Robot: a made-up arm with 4 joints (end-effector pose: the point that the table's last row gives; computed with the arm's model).
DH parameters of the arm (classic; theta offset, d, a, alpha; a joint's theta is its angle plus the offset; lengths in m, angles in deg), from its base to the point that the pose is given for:
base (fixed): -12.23 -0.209 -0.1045 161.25
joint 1: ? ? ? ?
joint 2: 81 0.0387 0.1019 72.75
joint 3: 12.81 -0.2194 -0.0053 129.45
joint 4: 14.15 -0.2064 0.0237 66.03
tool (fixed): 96.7 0.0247 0 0
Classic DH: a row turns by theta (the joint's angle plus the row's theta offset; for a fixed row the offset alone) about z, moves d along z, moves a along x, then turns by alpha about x.
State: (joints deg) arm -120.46 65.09 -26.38 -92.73
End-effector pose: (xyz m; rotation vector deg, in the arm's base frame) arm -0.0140 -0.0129 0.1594 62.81 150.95 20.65
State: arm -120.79 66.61 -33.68 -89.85
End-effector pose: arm -0.0290 -0.0156 0.1697 68.44 145.40 12.18
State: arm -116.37 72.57 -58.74 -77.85
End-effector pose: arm -0.1024 -0.0043 0.1937 94.57 115.66 -14.17
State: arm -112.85 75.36 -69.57 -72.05
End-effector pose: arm -0.1369 0.0150 0.1955 107.14 98.41 -23.55
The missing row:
joint 1: 78.4 -0.4221 0.1693 -86.1
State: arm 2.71 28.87 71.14 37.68
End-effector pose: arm -0.1300 0.0479 0.1481 -105.11 -61.56 1.08
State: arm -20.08 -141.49 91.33 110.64
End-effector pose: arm 0.0096 -0.0121 0.2936 88.33 -44.54 -29.96
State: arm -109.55 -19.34 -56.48 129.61
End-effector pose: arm 0.1448 0.1515 0.3873 16.25 160.00 76.44
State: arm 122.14 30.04 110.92 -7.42
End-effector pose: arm -0.2063 0.1352 0.1346 112.46 -15.21 42.44
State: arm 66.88 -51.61 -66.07 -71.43
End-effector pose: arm -0.3822 0.2341 0.4343 -77.98 25.90 -29.79
